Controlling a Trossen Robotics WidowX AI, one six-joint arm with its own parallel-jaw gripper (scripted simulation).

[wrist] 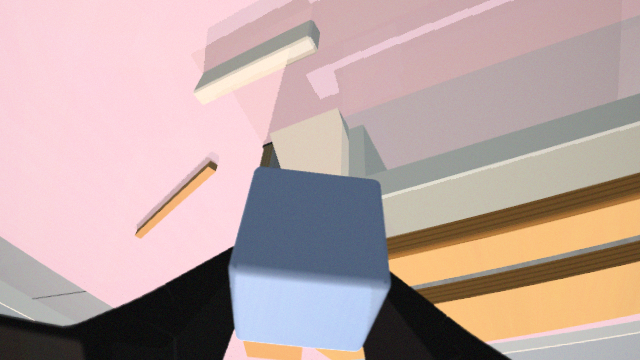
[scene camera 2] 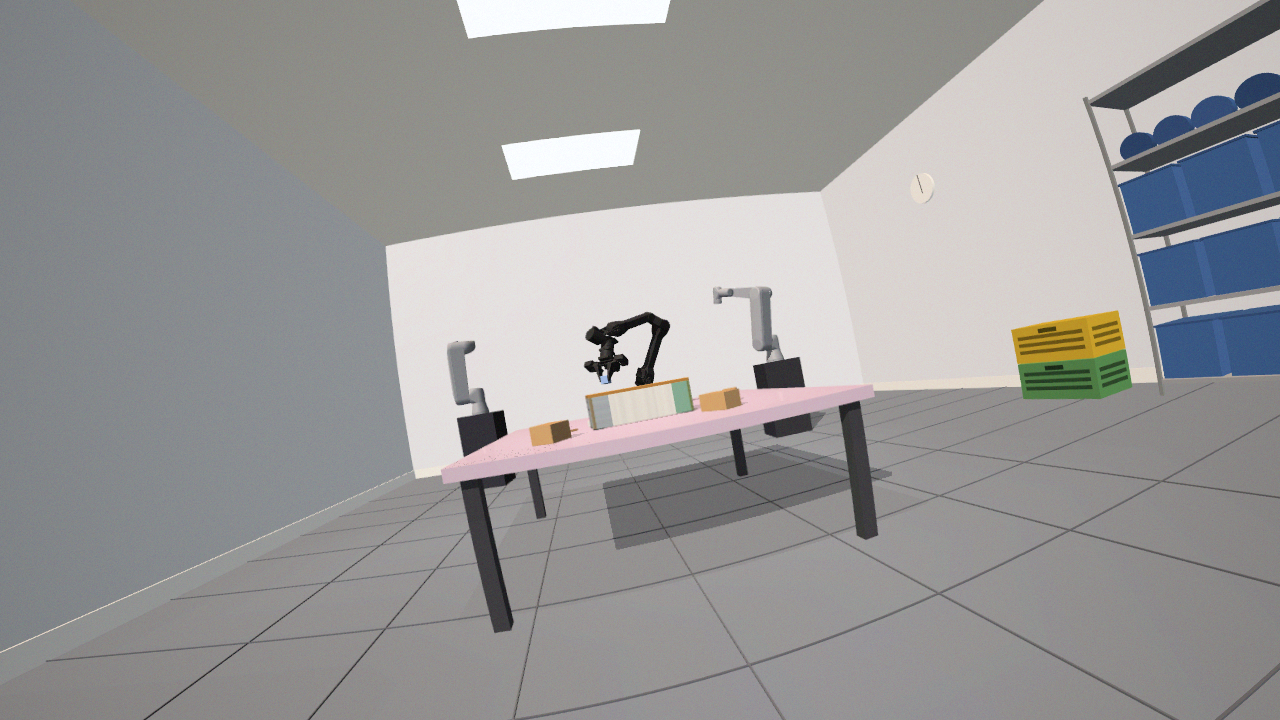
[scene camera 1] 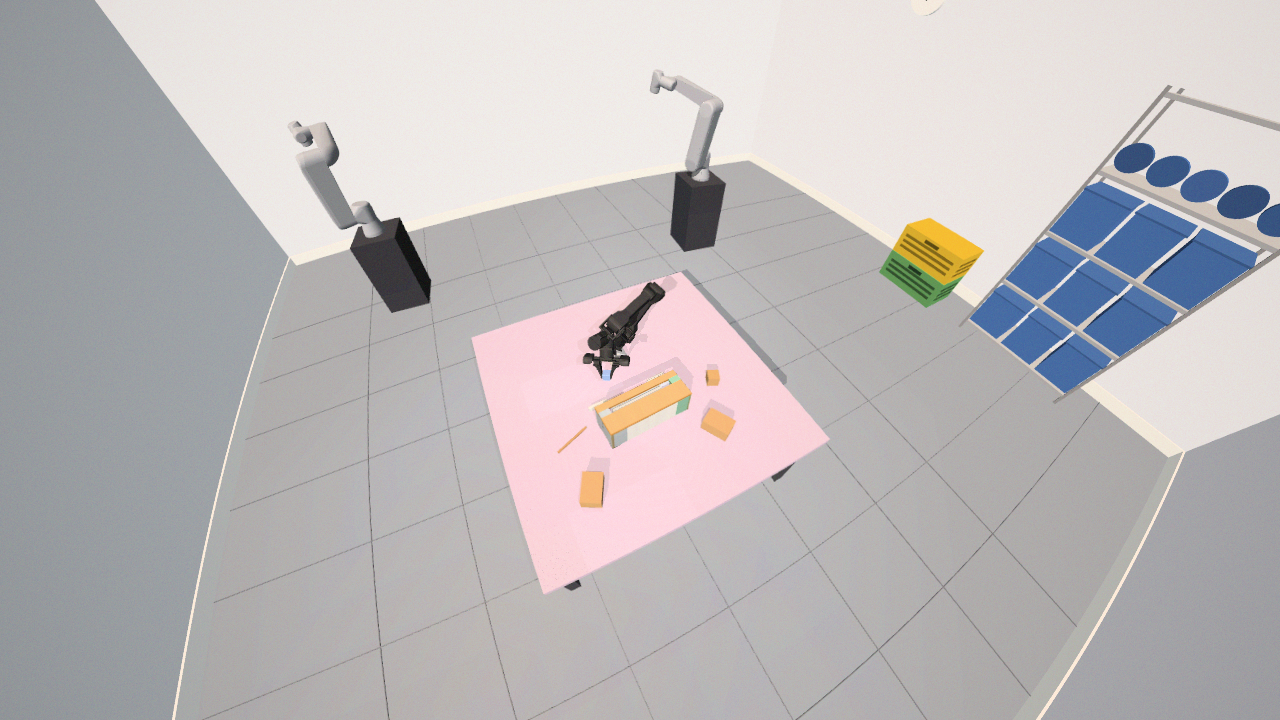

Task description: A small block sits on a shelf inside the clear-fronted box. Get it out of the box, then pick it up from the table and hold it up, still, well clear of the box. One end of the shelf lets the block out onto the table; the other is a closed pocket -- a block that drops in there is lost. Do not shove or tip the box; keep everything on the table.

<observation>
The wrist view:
gripper: 305, 267
clear-fronted box: 503, 189
light blue block: 309, 266
thin orange stick: 200, 177
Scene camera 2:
gripper: 604, 381
clear-fronted box: 613, 408
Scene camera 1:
gripper: 606, 378
clear-fronted box: 664, 396
</observation>
